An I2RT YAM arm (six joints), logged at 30 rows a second.
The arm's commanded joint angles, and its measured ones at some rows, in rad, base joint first. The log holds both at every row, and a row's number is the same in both.
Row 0, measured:
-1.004 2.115 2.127 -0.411 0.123 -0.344
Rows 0 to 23, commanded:
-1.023 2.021 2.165 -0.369 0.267 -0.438
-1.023 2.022 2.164 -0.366 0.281 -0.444
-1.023 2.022 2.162 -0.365 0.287 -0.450
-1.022 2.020 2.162 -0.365 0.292 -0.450
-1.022 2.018 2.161 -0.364 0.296 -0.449
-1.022 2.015 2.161 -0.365 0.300 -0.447
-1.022 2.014 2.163 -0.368 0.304 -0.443
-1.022 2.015 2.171 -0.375 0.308 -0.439
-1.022 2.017 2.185 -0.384 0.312 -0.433
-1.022 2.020 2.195 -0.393 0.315 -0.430
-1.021 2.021 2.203 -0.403 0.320 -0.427
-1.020 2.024 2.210 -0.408 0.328 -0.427
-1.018 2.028 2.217 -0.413 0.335 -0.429
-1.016 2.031 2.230 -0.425 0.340 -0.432
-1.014 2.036 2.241 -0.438 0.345 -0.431
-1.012 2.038 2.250 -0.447 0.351 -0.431
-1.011 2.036 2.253 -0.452 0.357 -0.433
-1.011 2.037 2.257 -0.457 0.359 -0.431
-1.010 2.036 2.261 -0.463 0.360 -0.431
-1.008 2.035 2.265 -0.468 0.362 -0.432
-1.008 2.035 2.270 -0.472 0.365 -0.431
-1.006 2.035 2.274 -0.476 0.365 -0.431
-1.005 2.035 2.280 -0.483 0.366 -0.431
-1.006 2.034 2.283 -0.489 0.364 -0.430
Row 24, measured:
-1.004 2.115 2.204 -0.525 0.294 -0.421
